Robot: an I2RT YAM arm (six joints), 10 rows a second.
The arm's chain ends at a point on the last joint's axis. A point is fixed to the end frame.
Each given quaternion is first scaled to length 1.
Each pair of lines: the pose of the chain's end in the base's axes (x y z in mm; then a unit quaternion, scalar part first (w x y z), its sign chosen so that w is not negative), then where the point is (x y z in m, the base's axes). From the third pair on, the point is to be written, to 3 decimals.
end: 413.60 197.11 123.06 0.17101 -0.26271 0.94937 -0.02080
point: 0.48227 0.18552 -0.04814
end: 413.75 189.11 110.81 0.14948 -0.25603 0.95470 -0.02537
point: 0.47528 0.17334 -0.06275
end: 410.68 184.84 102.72 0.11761 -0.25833 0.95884 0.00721
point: 0.458 0.178 -0.076
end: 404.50 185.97 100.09 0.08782 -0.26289 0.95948 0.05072
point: 0.438 0.192 -0.082
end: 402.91 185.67 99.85 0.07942 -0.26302 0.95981 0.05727
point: 0.433 0.193 -0.082
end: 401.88 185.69 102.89 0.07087 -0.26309 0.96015 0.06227
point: 0.428 0.194 -0.080
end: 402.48 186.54 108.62 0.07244 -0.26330 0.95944 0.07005
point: 0.429 0.198 -0.074
